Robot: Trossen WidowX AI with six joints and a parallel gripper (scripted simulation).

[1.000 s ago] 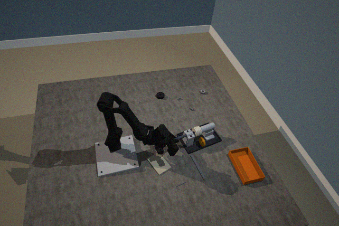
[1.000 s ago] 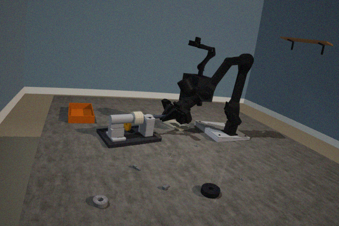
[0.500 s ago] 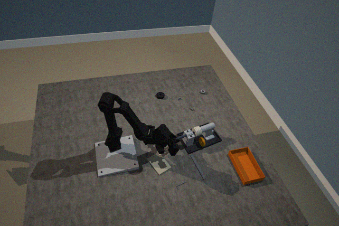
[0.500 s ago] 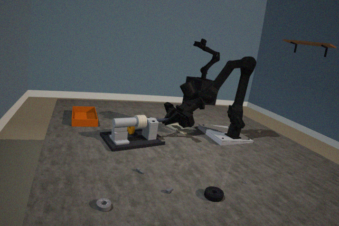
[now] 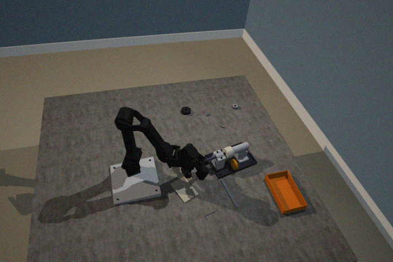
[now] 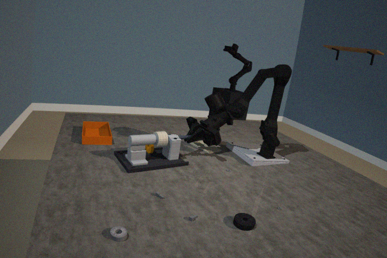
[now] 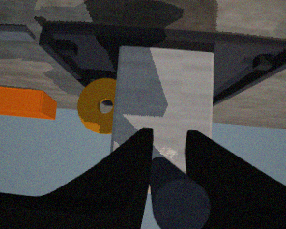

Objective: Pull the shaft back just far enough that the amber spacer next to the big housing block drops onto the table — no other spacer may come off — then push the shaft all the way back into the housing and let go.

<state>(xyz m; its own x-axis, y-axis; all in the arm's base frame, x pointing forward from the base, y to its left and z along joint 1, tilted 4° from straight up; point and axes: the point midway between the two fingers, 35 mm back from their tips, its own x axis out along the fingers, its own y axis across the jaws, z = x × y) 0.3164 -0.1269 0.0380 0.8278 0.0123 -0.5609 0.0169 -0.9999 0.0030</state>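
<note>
The dark shaft lies 60 mm ahead of my gripper tip and 20 mm above it. From my gripper tip the other things lie so: amber spacer 130 mm ahead, 50 mm to the right, 30 mm below; pale card 150 mm behind, 60 mm to the right, 60 mm below; thin bar 170 mm to the right, 60 mm below, 30 mm ahead.
</note>
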